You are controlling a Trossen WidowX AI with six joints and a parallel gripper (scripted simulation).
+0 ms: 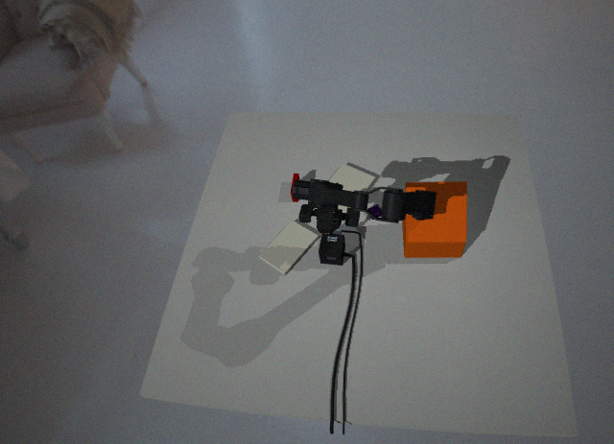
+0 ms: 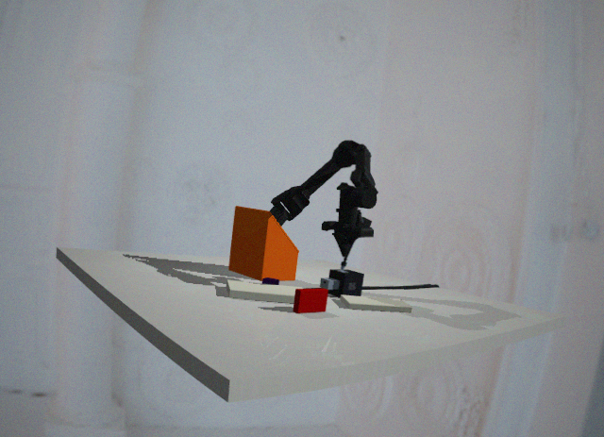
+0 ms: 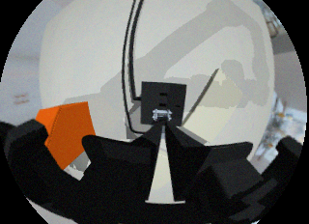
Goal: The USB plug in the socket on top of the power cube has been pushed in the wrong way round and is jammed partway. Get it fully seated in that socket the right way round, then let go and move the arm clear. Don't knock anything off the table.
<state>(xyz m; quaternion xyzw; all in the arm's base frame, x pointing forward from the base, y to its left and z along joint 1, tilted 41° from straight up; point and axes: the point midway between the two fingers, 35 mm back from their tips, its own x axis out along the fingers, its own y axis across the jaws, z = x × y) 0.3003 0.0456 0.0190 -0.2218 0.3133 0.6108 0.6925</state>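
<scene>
Now: the grey USB plug 20 mm below my gripper tip. The rest, counted from my gripper tip: purple piece 150 mm to the right, 150 mm behind, 110 mm below; then red block 280 mm to the right, 140 mm ahead, 90 mm below.
</scene>
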